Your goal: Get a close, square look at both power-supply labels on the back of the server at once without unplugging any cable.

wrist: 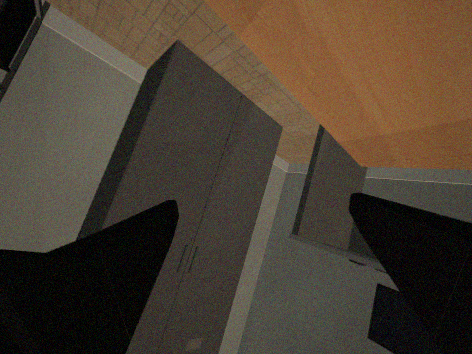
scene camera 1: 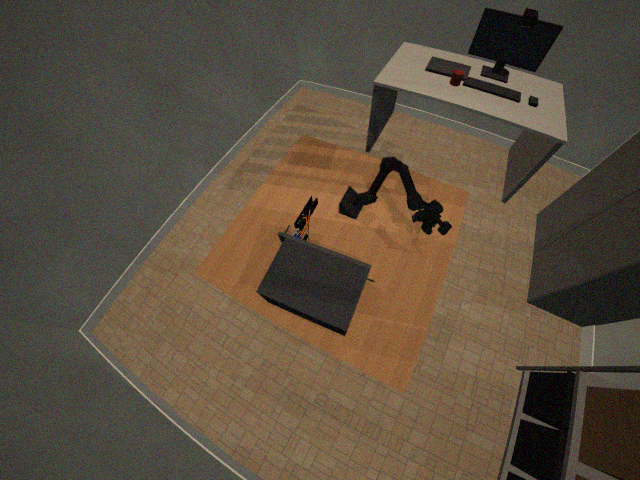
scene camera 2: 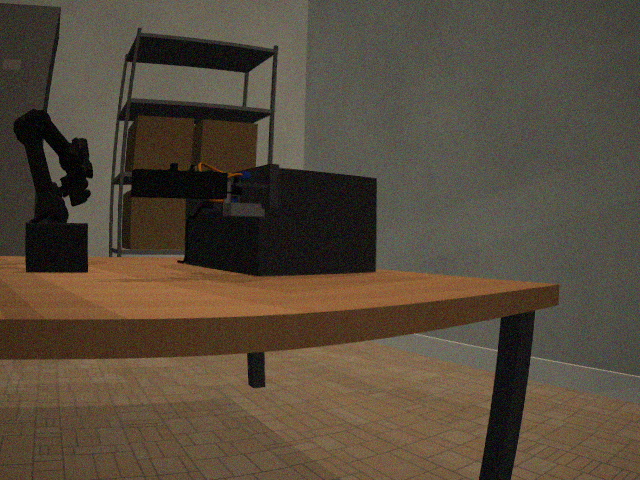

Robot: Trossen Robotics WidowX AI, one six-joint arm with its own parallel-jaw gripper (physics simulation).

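Pixels of known places: gripper, fingertip midpoint: (wrist: 261,204) (scene camera 1: 446,221); arm's base, origin of the base link: (scene camera 1: 355,200) (scene camera 2: 47,247).
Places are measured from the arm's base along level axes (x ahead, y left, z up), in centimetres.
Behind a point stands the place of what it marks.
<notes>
The server, a dark box (scene camera 1: 317,279) @[x 58.1, y 14.7, z 17.3 cm] (scene camera 2: 320,222) @[x 62.9, y -8.3, z 6.2 cm], stands on the wooden table (scene camera 1: 382,335) @[x 58.6, y 53.6, z -5.1 cm] (scene camera 2: 413,291) @[x 62.4, y -46.0, z -5.2 cm]. From its cabled back a long black arm-like part (scene camera 1: 303,217) @[x 35.2, y -11.0, z 16.7 cm] (scene camera 2: 178,183) @[x 30.1, y -15.2, z 12.9 cm] sticks out, with orange cables (scene camera 1: 309,219) @[x 33.2, y -8.9, z 14.0 cm] (scene camera 2: 209,167) @[x 37.9, y -6.8, z 17.3 cm] and small blue parts beside it. A light grey block (scene camera 2: 242,209) @[x 43.8, y -13.8, z 8.2 cm] sits below the cables. The power-supply labels cannot be made out in any view. My gripper (scene camera 1: 435,228) @[x -6.3, y 51.7, z 13.9 cm] (scene camera 2: 77,196) (wrist: 261,204) @[x -6.3, y 51.7, z 13.9 cm] is open and empty, above the table and well apart from the server, which does not show in the wrist view.
A thin dark piece (scene camera 1: 370,280) @[x 37.5, y 33.6, z -4.4 cm] sticks out at the server's side. Beyond the table stand a white desk (scene camera 1: 413,62) with a monitor (scene camera 1: 511,38) and red mug (scene camera 1: 456,78), a tall grey cabinet (scene camera 1: 584,242) (wrist: 190,150) and a shelf rack (scene camera 1: 547,368) (scene camera 2: 273,77) with boxes.
</notes>
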